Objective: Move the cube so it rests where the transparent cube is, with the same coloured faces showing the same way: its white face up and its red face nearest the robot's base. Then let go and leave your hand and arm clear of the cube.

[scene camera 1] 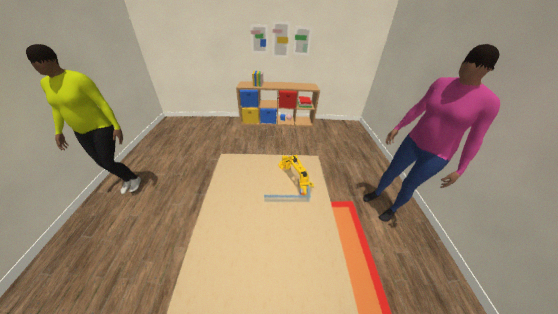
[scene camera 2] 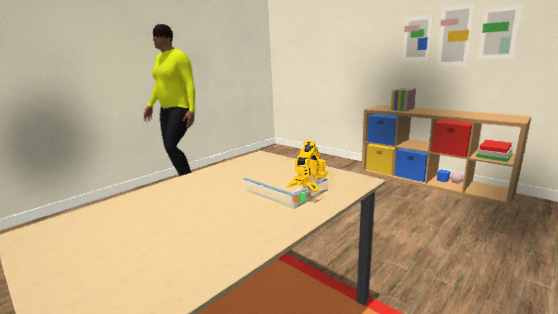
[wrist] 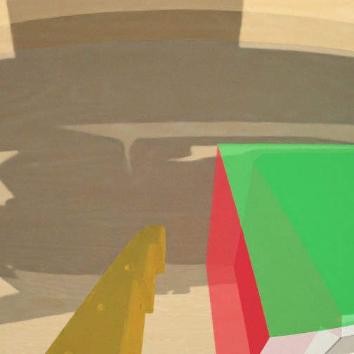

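Where they show: end effector, tool point: [scene camera 1: 301, 189]; arm's base, origin of the base link: [scene camera 1: 284, 167] [scene camera 2: 314, 175].
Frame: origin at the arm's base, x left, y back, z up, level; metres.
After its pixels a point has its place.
Observation:
The cube [scene camera 1: 302, 193] [scene camera 2: 302, 197] [wrist: 310, 215] is at the inner corner of the low clear walls. In the wrist view its green face is large, with a red face at left and a white face along the bottom edge. Paler green and red areas of the transparent cube [wrist: 231, 175] overlap it, slightly offset. In scene camera 2 green and orange faces show; the top is hidden. My gripper [scene camera 1: 307, 188] {x 0.117, y -0.239, z 0.005 m} [scene camera 2: 303, 187] is fully open just above the cube; one notched jaw shows left of the cube in the wrist view, apart from it.
Low see-through walls [scene camera 1: 280, 196] {x -0.047, y -0.347, z 0.060 m} [scene camera 2: 267, 186] {x 0.006, y -0.347, z 0.060 m} with blue top edges meet in an L beside the cube. The yellow arm [scene camera 1: 300, 170] {x 0.087, y -0.220, z 0.185 m} [scene camera 2: 310, 160] {x 0.014, y -0.049, z 0.101 m} reaches over from the far end of the table [scene camera 1: 240, 250] {x -0.277, y -0.687, z 0.000 m} [scene camera 2: 150, 225] {x -0.186, y -0.800, z 0.000 m}. Two people stand on the floor beyond its sides.

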